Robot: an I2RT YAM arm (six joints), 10 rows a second.
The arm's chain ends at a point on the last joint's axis. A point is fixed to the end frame.
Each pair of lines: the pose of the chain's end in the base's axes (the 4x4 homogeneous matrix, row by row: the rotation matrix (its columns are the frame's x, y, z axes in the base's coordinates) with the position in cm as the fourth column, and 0 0 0 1 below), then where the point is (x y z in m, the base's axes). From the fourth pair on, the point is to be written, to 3 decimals.
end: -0.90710, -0.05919, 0.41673, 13.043; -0.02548, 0.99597, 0.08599, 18.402; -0.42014, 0.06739, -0.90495, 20.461; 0, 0, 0, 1
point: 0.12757 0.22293 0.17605
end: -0.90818, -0.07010, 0.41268, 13.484; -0.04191, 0.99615, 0.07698, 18.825; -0.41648, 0.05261, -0.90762, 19.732; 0, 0, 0, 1
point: 0.13145 0.22669 0.16819
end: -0.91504, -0.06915, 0.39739, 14.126; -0.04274, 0.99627, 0.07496, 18.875; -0.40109, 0.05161, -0.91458, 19.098; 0, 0, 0, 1
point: 0.13738 0.22713 0.16183
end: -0.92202, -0.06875, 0.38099, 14.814; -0.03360, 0.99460, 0.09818, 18.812; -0.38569, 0.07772, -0.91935, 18.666; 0, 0, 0, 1
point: 0.144 0.227 0.159
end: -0.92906, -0.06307, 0.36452, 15.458; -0.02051, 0.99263, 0.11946, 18.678; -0.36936, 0.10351, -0.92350, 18.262; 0, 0, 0, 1
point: 0.150 0.227 0.156
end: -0.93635, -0.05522, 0.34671, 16.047; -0.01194, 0.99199, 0.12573, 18.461; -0.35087, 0.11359, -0.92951, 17.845; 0, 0, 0, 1
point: 0.155 0.225 0.152
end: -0.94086, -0.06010, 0.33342, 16.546; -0.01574, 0.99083, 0.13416, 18.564; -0.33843, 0.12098, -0.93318, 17.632; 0, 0, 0, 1
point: 0.160 0.226 0.150
